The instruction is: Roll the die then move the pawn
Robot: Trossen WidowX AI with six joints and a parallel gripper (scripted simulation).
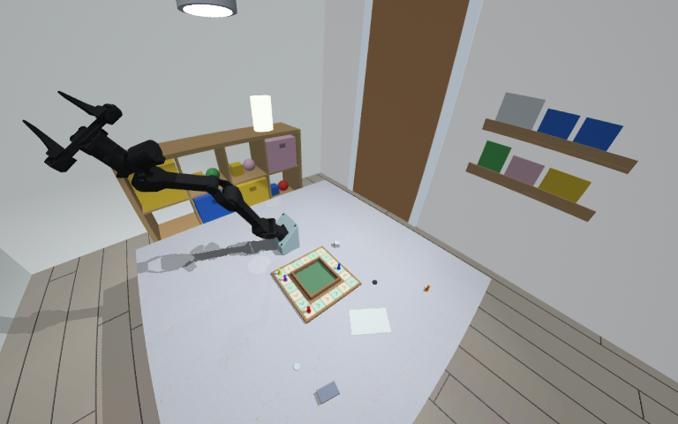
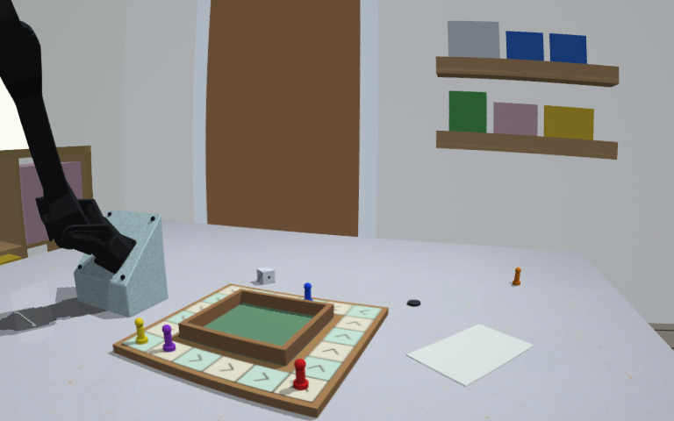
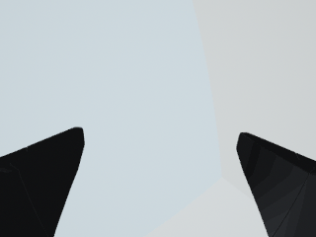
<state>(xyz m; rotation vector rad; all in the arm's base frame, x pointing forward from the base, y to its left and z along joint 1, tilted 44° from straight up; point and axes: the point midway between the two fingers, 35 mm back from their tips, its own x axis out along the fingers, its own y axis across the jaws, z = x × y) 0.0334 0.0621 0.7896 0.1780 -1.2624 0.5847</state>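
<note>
Right now the grey die is 20 mm ahead of my gripper tip, 750 mm to the left of it and 720 mm below it. Also, from my gripper tip: yellow pawn 50 mm ahead, 420 mm to the left, 700 mm below; then red pawn 270 mm ahead, 450 mm to the left, 700 mm below; then purple pawn 90 mm ahead, 430 mm to the left, 700 mm below.
</note>
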